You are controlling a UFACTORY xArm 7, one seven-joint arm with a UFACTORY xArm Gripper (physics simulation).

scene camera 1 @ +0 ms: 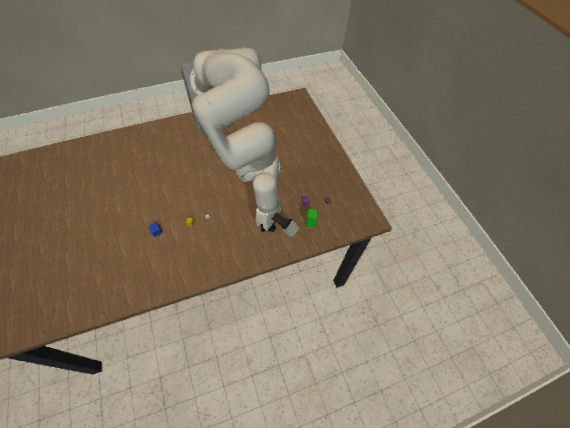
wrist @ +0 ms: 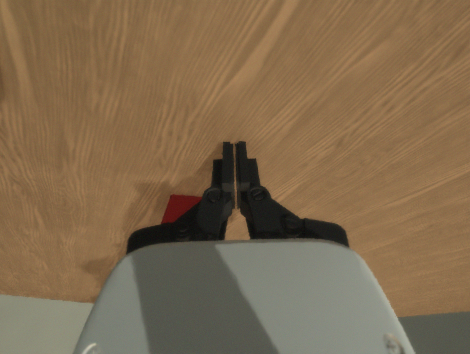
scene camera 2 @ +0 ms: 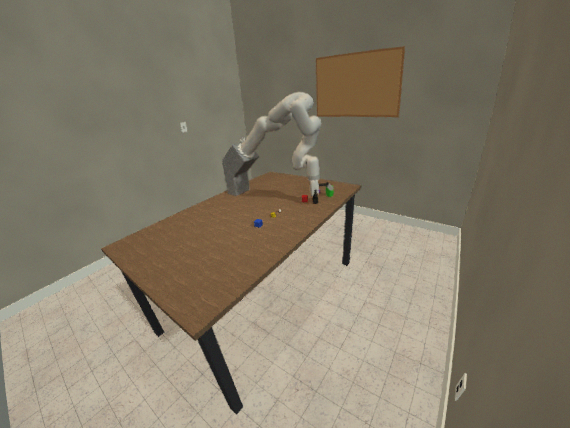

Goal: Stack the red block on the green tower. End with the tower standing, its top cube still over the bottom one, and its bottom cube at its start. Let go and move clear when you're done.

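Pixels of known places: gripper, fingertip midpoint: (scene camera 1: pixel 271 229) (wrist: pixel 234 156) (scene camera 2: pixel 315 203); arm's base at its link origin: (scene camera 2: pixel 246 150).
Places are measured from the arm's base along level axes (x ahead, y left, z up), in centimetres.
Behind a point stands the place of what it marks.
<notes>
My gripper (scene camera 1: pixel 267 228) {x 48.5, y 15.2, z -33.1 cm} (scene camera 2: pixel 315 201) {x 48.5, y 15.2, z -33.1 cm} (wrist: pixel 234 156) {x 48.5, y 15.2, z -33.1 cm} is shut with nothing between its fingers, low over the table. The red block (scene camera 2: pixel 305 198) {x 42.2, y 12.6, z -30.4 cm} (wrist: pixel 181 208) {x 41.9, y 15.3, z -31.5 cm} sits on the table beside the gripper, outside the fingers. In the wrist view it lies left of and behind the fingertips, partly covered by the left finger's linkage. In scene camera 1 the arm hides it. The green tower (scene camera 1: pixel 312 218) (scene camera 2: pixel 329 193) stands upright to the right of the gripper in both scene views, near the table's right end. It does not show in the wrist view.
On the brown table (scene camera 1: pixel 100 260) {x 49.7, y -48.6, z -33.1 cm} (scene camera 2: pixel 200 250) {x 36.9, y -62.4, z -33.1 cm}, a purple block (scene camera 1: pixel 305 200) {x 39.4, y 30.9, z -30.9 cm} and a small dark block (scene camera 1: pixel 328 200) {x 40.9, y 40.2, z -31.3 cm} lie near the tower. A white block (scene camera 1: pixel 207 216) {x 39.1, y -8.4, z -31.6 cm} (scene camera 2: pixel 280 210) {x 39.4, y -8.5, z -31.8 cm}, a yellow block (scene camera 1: pixel 189 221) {x 40.7, y -15.2, z -30.7 cm} (scene camera 2: pixel 273 215) {x 40.9, y -15.9, z -31.7 cm} and a blue block (scene camera 1: pixel 155 229) {x 42.5, y -27.6, z -29.5 cm} (scene camera 2: pixel 258 223) {x 43.2, y -29.3, z -30.3 cm} lie left of the gripper.
</notes>
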